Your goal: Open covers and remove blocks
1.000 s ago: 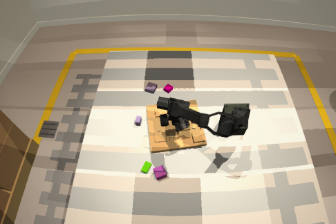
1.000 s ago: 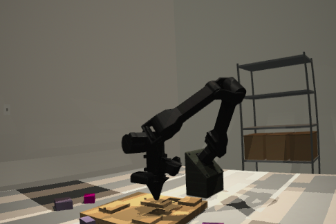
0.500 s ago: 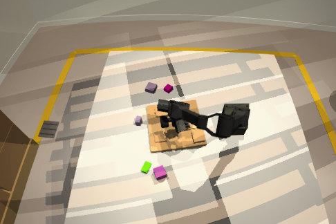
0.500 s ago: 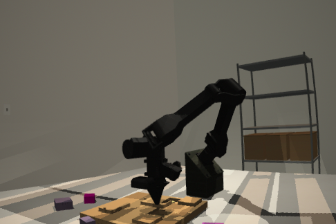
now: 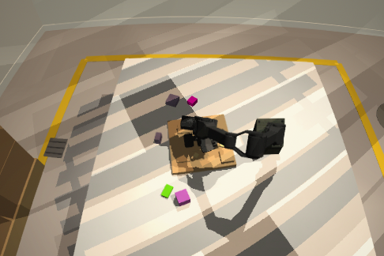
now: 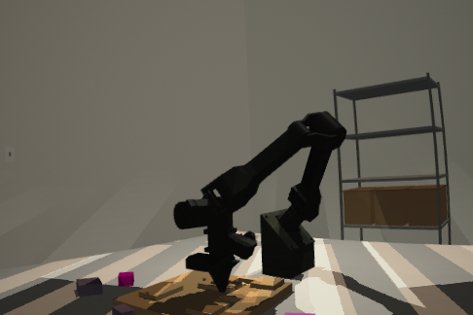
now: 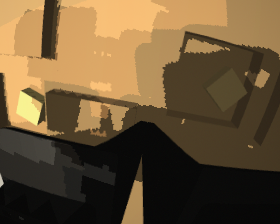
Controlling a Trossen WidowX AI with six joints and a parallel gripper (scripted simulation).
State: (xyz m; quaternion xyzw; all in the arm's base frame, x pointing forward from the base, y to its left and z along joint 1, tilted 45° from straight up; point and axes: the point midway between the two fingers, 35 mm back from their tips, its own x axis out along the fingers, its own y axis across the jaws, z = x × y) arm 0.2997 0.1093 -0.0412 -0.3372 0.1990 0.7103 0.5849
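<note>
My gripper tip is 1 cm short of the tan puzzle board and 2 cm to the left of it. Round my gripper tip: green block (14 cm ahead, 23 cm to the left, 2 cm below); magenta block (9 cm ahead, 29 cm to the right, 1 cm below).
</note>
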